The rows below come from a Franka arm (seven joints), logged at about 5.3 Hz.
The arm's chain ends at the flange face. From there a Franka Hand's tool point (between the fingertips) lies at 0.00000 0.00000 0.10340 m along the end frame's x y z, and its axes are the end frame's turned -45 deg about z.
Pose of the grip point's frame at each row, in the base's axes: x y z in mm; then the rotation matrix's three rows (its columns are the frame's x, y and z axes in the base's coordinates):
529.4 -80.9 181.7; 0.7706 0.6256 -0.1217; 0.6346 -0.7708 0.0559; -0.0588 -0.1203 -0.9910
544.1 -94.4 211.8; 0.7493 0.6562 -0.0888; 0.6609 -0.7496 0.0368; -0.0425 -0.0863 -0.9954
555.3 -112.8 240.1; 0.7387 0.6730 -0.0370; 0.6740 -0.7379 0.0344; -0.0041 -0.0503 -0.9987
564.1 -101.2 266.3; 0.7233 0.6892 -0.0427; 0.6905 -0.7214 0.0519; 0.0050 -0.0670 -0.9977
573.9 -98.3 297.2; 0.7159 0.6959 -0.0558; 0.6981 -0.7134 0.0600; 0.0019 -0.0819 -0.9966
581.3 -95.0 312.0; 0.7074 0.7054 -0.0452; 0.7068 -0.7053 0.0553; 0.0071 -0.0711 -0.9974
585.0 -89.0 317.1; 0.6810 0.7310 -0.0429; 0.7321 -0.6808 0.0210; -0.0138 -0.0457 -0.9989
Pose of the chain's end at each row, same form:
542.0 -86.7 284.2; 0.9873 -0.1025 -0.1217; -0.0963 -0.9938 0.0559; -0.1266 -0.0435 -0.9910
553.3 -98.2 314.7; 0.9938 -0.0658 -0.0888; -0.0627 -0.9974 0.0368; -0.0911 -0.0310 -0.9954
559.1 -116.4 343.4; 0.9982 -0.0465 -0.0370; -0.0452 -0.9984 0.0344; -0.0385 -0.0327 -0.9987
568.5 -106.6 369.5; 0.9988 -0.0241 -0.0427; -0.0218 -0.9984 0.0519; -0.0438 -0.0509 -0.9977
579.7 -104.5 400.2; 0.9983 -0.0141 -0.0558; -0.0108 -0.9981 0.0600; -0.0566 -0.0593 -0.9966
586.0 -100.7 415.1; 0.9990 -0.0014 -0.0452; 0.0011 -0.9985 0.0553; -0.0453 -0.0553 -0.9974
589.4 -91.2 420.4; 0.9984 0.0354 -0.0429; 0.0363 -0.9991 0.0210; -0.0421 -0.0226 -0.9989

